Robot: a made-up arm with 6 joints. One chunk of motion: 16 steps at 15 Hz.
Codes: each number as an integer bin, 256 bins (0 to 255) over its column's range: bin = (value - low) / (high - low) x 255, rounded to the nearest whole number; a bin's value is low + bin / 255 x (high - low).
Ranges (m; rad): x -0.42..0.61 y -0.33..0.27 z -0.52..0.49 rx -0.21..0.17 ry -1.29..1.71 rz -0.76..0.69
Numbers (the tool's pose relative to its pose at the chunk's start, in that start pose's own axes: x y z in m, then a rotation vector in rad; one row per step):
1: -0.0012 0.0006 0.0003 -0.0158 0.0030 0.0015
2: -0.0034 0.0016 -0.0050 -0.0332 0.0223 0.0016
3: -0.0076 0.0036 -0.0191 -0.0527 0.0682 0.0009
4: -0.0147 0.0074 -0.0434 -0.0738 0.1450 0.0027
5: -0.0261 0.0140 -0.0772 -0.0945 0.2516 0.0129
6: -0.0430 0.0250 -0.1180 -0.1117 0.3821 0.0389
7: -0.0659 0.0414 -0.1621 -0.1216 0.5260 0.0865
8: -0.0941 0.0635 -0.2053 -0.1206 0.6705 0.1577
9: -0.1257 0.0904 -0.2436 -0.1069 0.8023 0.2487
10: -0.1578 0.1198 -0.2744 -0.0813 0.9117 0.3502
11: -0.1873 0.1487 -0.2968 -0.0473 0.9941 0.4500
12: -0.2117 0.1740 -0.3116 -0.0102 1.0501 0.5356
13: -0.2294 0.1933 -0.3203 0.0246 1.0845 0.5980
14: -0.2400 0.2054 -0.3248 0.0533 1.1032 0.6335
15: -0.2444 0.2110 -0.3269 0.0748 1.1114 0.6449
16: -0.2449 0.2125 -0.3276 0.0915 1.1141 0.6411
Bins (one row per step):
1: 104 141 131 130 110 134
2: 103 141 130 119 112 134
3: 102 142 126 106 115 134
4: 100 143 120 91 122 134
5: 98 146 112 78 131 136
6: 93 151 101 66 142 140
7: 88 158 90 59 154 149
8: 81 167 79 60 167 161
9: 73 179 70 69 178 177
10: 65 191 62 86 187 195
11: 58 203 56 109 194 213
12: 52 214 53 134 199 228
13: 47 222 50 157 202 239
14: 45 228 49 177 203 245
15: 43 230 49 191 204 247
16: 43 231 49 202 204 246

